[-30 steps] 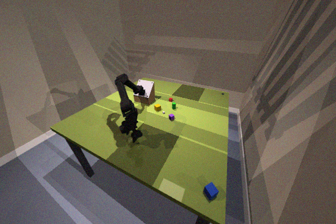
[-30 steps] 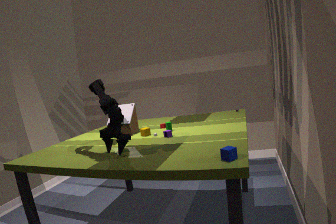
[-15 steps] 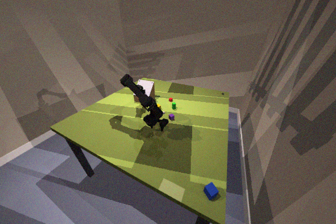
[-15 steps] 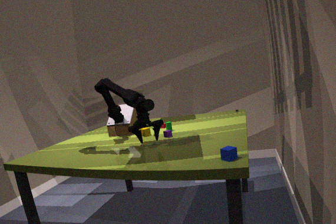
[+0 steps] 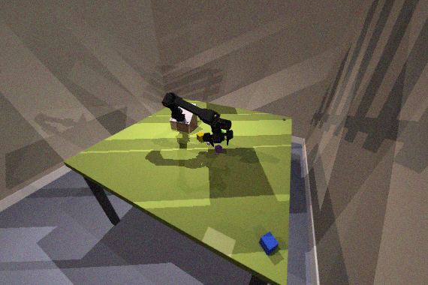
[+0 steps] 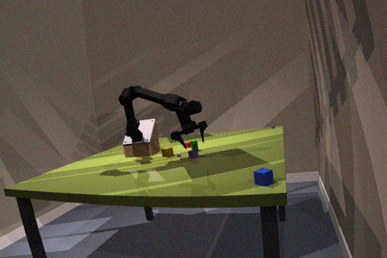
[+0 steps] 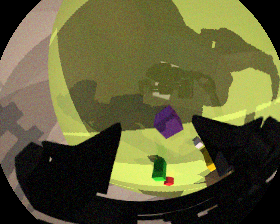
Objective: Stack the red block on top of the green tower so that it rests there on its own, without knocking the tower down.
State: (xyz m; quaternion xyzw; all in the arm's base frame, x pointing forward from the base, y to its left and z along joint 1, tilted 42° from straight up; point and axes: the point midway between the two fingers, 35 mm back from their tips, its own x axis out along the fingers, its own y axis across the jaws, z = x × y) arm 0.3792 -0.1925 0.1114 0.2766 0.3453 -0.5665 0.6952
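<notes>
Right now the purple block is 2 cm behind my gripper tip, 2 cm to the left of it and 5 cm below it. The rest, counted from my gripper tip: tiny white piece 11 cm behind, 8 cm to the left, 6 cm below; red block 10 cm behind, 31 cm to the left, 5 cm below; yellow block 18 cm behind, 12 cm to the left, 4 cm below.
</notes>
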